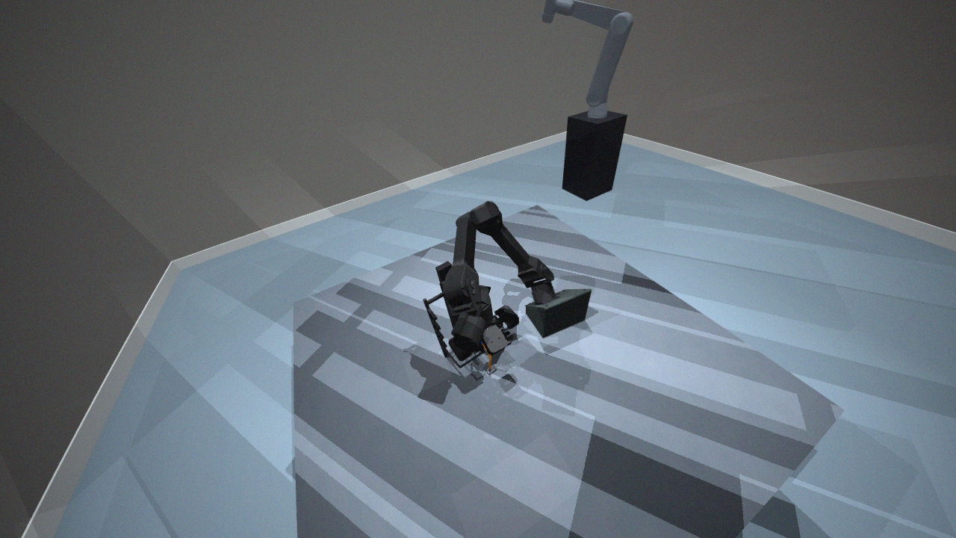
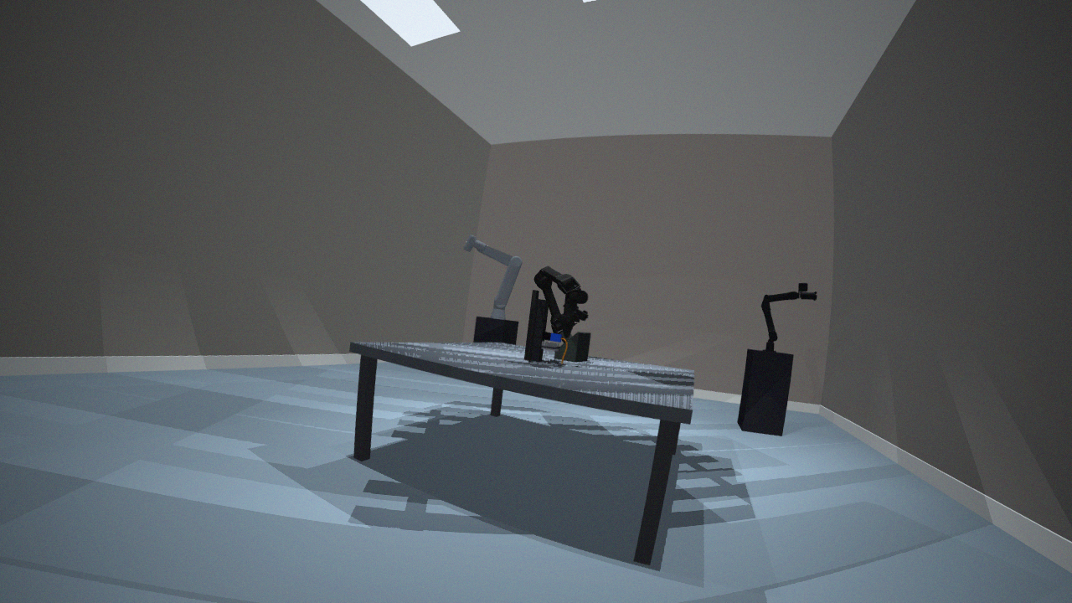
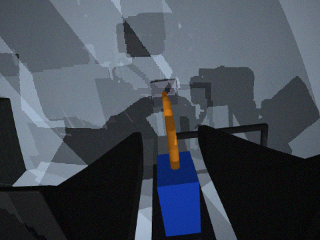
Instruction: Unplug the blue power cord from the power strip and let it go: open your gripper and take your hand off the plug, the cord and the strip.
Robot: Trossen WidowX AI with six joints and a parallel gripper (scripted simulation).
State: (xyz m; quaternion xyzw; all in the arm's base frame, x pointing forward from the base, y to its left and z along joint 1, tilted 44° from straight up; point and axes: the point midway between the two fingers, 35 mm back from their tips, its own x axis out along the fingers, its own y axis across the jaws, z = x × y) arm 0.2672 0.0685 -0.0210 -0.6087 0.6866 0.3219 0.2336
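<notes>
Right now my gripper tip is 10 mm short of the blue plug and 70 mm to the left of it.
</notes>
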